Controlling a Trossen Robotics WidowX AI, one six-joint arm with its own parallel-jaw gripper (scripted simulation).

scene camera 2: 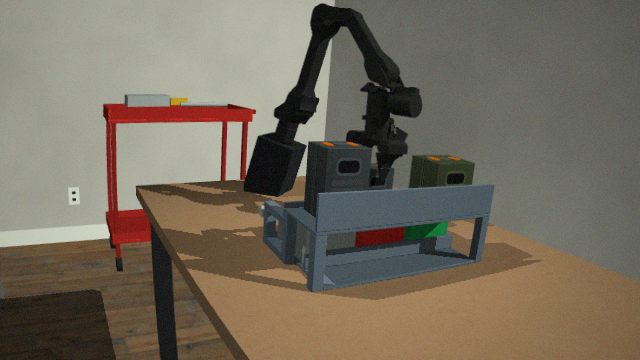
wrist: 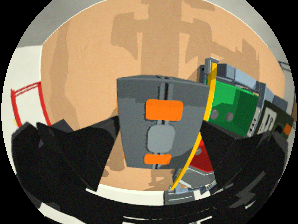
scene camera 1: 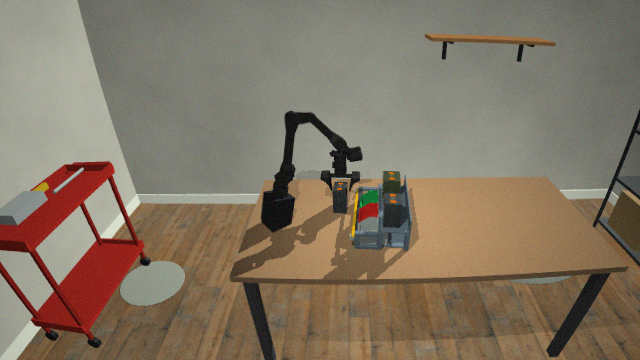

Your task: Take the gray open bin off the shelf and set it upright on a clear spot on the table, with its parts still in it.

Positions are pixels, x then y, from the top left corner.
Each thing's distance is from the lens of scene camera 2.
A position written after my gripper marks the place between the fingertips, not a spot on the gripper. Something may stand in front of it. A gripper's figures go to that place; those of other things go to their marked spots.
my gripper [scene camera 2: 372, 177]: 1.09 m
dark gray box [scene camera 2: 341, 166]: 0.72 m
